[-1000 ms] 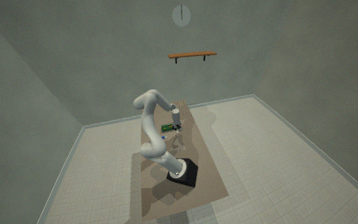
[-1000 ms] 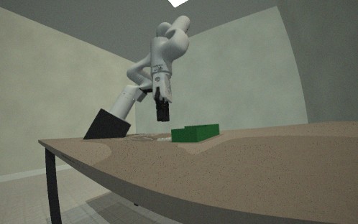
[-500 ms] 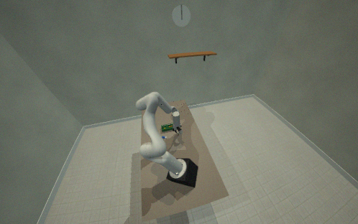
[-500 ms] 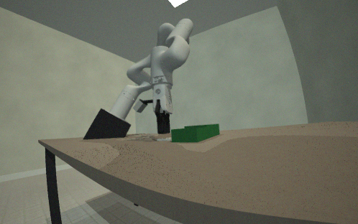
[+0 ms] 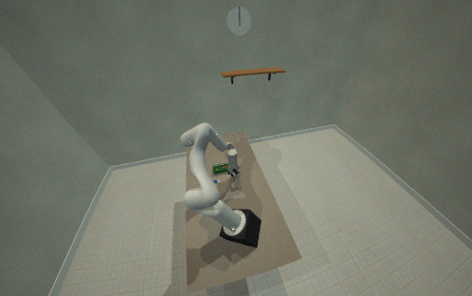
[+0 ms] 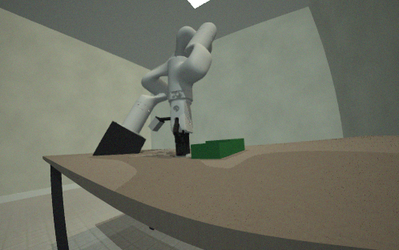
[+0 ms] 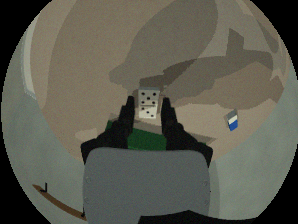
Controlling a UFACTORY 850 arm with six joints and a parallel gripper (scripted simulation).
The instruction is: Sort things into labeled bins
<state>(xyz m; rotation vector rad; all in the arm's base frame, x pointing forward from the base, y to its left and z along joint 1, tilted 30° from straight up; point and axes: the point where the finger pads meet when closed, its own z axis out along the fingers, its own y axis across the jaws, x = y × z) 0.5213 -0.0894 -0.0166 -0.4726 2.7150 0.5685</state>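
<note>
Right now the white domino is 20 mm below my hand. Round my hand: blue thing: 180 mm to the left, 50 mm behind, 20 mm below; then orange battery: 120 mm ahead, 80 mm to the left, 10 mm below; then black battery: 80 mm to the left, 70 mm ahead, 10 mm below.
</note>
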